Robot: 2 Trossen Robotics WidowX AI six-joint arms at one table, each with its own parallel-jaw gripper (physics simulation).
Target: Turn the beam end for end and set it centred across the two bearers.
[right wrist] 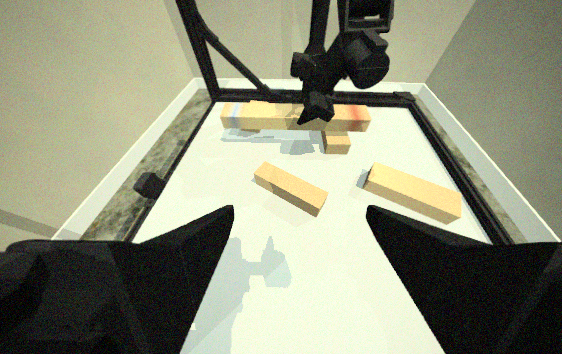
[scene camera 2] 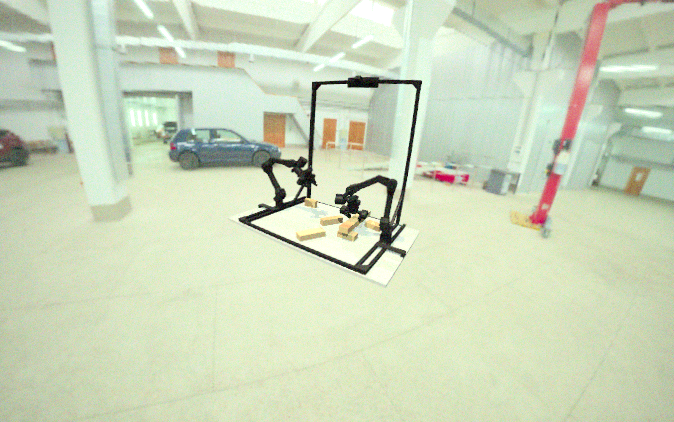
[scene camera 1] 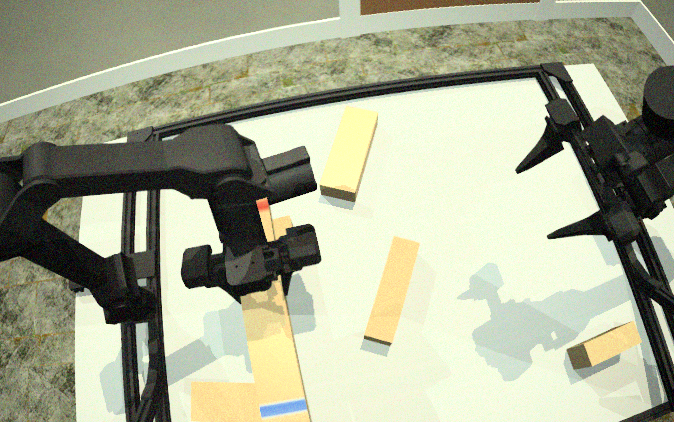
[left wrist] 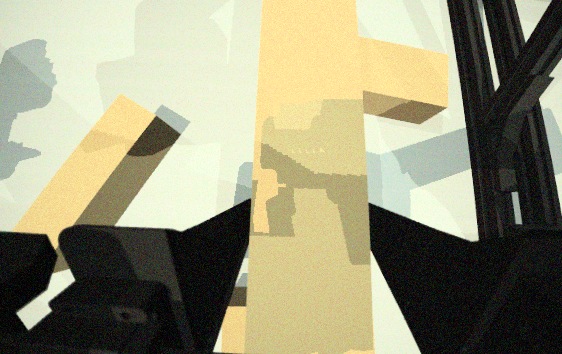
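Where they show: left gripper, between the fingertips: (right wrist: 298, 116) (scene camera 2: 355, 220) (scene camera 1: 263, 297) (left wrist: 306, 206); right gripper, between the fingertips: (right wrist: 299, 211) (scene camera 2: 313, 187) (scene camera 1: 531, 203); left arm's base, origin of its link: (scene camera 2: 385, 241) (scene camera 1: 138, 305); right arm's base, origin of its link: (scene camera 2: 279, 206).
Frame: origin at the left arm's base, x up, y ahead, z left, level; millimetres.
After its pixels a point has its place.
Observation:
The long wooden beam (scene camera 1: 275, 350) {z -119, x 79, y 248 mm} (scene camera 2: 350, 225) {z 93, x 79, y 210 mm} (left wrist: 310, 50) {z -133, x 80, y 242 mm} (right wrist: 275, 117) {z -94, x 78, y 272 mm} has a blue band at its near end in scene camera 1 and a red band at the far end. My left gripper (scene camera 1: 264, 296) {z -36, x 62, y 239 mm} (left wrist: 306, 206) {z -36, x 62, y 239 mm} is shut on the beam between the bands. The beam is about level, low across both bearers; contact is unclear. One bearer (scene camera 1: 222, 400) {z -177, x 19, y 144 mm} (left wrist: 405, 75) {z -174, x 19, y 137 mm} sticks out left near the blue band. The other bearer (scene camera 1: 283, 225) {z 92, x 19, y 279 mm} (left wrist: 235, 325) {z 59, x 19, y 284 mm} (right wrist: 337, 144) {z 73, x 17, y 293 mm}, toward the red end, is partly hidden. My right gripper (scene camera 1: 533, 204) {z -33, x 224, y 594 mm} (right wrist: 299, 211) {z -33, x 224, y 594 mm} is open and empty, away from the beam.
A wide block (scene camera 1: 350, 150) {z 213, x 19, y 415 mm} (scene camera 2: 310, 234) {z 251, x 15, y 398 mm} (right wrist: 415, 192) {z 221, x 19, y 432 mm} and a narrower block (scene camera 1: 392, 290) {z -51, x 25, y 429 mm} (scene camera 2: 331, 220) {z -23, x 14, y 419 mm} (left wrist: 85, 175) {z -51, x 25, y 426 mm} (right wrist: 290, 189) {z -43, x 25, y 450 mm} lie right of the beam in scene camera 1. A small block (scene camera 1: 612, 345) {z -230, x 44, y 756 mm} (scene camera 2: 311, 203) {z -209, x 18, y 740 mm} lies near the black frame (scene camera 1: 380, 91) {z 364, x -11, y 507 mm} at the right.

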